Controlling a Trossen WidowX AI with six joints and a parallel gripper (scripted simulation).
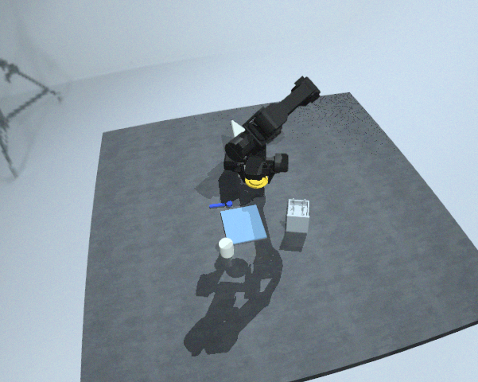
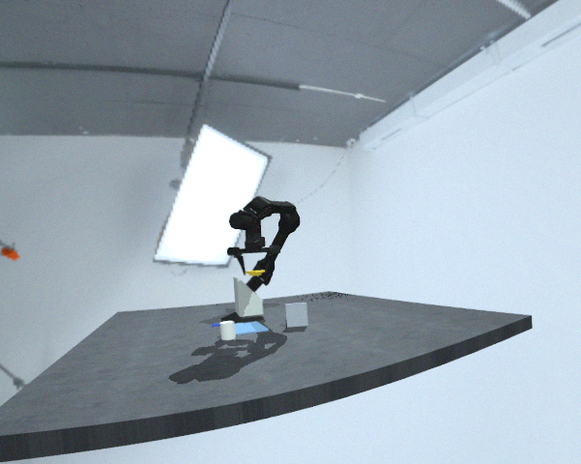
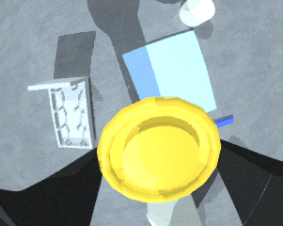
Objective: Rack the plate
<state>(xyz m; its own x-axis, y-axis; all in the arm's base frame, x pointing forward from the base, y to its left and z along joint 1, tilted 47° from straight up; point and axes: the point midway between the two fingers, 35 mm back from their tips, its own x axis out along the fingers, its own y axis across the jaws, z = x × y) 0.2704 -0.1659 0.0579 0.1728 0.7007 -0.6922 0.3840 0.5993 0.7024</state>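
Right now my gripper tip is 160 mm above the grey dish rack, 140 mm to the right of it and 30 mm short of it. From my gripper tip the other things lie so: yellow plate: 10 mm above; light blue mat: 180 mm below, 50 mm to the right; white cup: 160 mm below, 140 mm to the right, 90 mm ahead.
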